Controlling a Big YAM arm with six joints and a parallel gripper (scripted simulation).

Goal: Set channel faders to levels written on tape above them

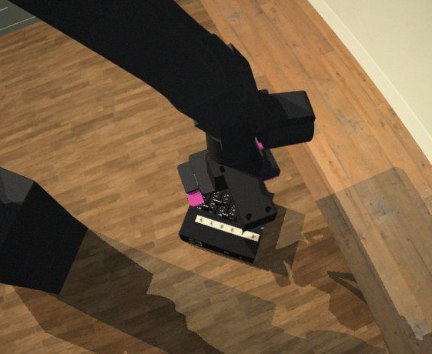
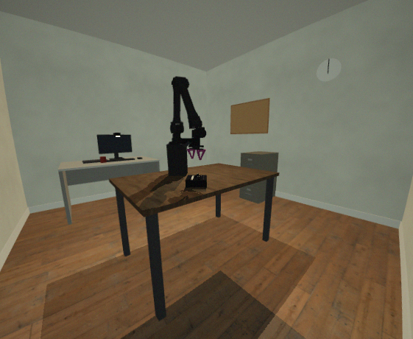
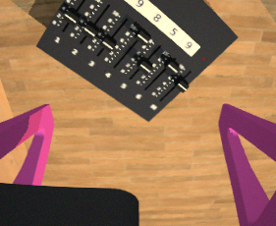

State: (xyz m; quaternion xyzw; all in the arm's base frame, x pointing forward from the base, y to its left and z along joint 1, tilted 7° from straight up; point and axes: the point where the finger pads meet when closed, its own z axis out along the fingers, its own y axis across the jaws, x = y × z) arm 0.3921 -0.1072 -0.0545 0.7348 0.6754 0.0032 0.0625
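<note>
The channel 4 fader lies 10 mm behind my hand and 130 mm below it. Round my hand: channel 2 fader cap 40 mm ahead, 10 mm to the right, 130 mm below; then channel 5 fader cap 10 mm behind, 30 mm to the left, 130 mm below; then channel 3 fader cap 30 mm ahead, 130 mm below.
</note>
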